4 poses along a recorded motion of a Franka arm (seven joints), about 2.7 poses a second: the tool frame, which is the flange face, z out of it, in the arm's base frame.
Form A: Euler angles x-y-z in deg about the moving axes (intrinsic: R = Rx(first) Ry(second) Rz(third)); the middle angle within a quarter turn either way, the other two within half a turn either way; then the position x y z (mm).
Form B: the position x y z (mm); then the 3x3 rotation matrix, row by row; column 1 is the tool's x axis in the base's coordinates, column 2 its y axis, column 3 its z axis. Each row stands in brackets. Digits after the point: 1 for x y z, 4 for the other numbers.
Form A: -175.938, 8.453, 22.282, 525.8, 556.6, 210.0
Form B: [525.8, 556.6, 210.0], [[0.9153, -0.3750, 0.1470], [-0.3878, -0.9191, 0.0701], [0.1088, -0.1211, -0.9867]]
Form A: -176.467, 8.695, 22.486, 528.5, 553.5, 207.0
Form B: [528.5, 553.5, 207.0], [[0.9134, -0.3781, 0.1512], [-0.3903, -0.9187, 0.0609], [0.1158, -0.1146, -0.9866]]
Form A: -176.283, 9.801, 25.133, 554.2, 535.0, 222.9
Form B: [554.2, 535.0, 222.9], [[0.8921, -0.4185, 0.1702], [-0.4338, -0.8987, 0.0639], [0.1263, -0.1308, -0.9833]]
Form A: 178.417, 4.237, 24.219, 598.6, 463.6, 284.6
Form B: [598.6, 463.6, 284.6], [[0.9095, -0.4091, 0.0739], [-0.4082, -0.9125, -0.0275], [0.0787, -0.0051, -0.9969]]
